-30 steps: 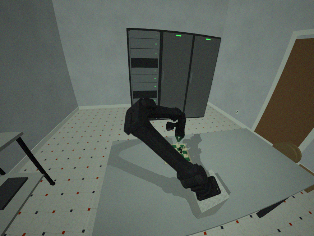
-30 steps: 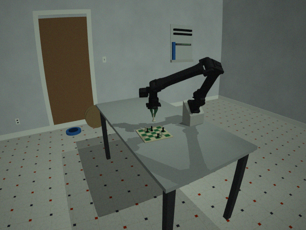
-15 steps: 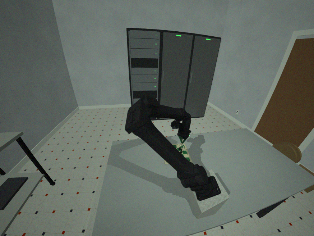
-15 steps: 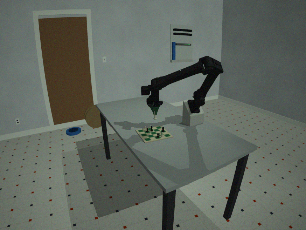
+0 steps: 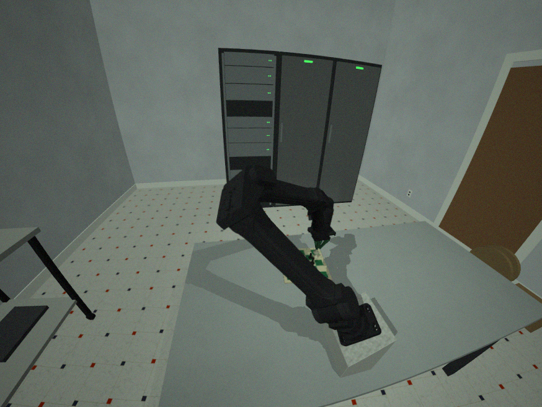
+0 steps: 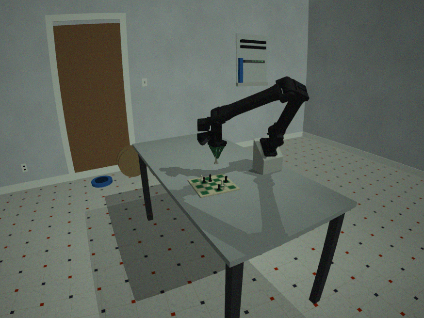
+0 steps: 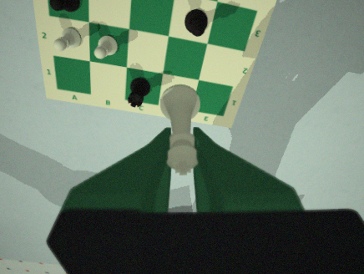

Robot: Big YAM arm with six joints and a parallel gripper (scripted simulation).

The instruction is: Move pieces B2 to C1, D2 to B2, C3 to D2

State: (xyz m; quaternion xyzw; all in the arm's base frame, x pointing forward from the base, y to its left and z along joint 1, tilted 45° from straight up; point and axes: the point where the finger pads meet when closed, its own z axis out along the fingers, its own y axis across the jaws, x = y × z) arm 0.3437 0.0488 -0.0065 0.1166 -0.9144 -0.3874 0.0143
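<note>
Now: the chessboard 14 cm below my hand, 4 cm to the left of it and 4 cm ahead of it. The rest, counted from my hand: tall white piece (1 cm below, 1 cm ahead).
</note>
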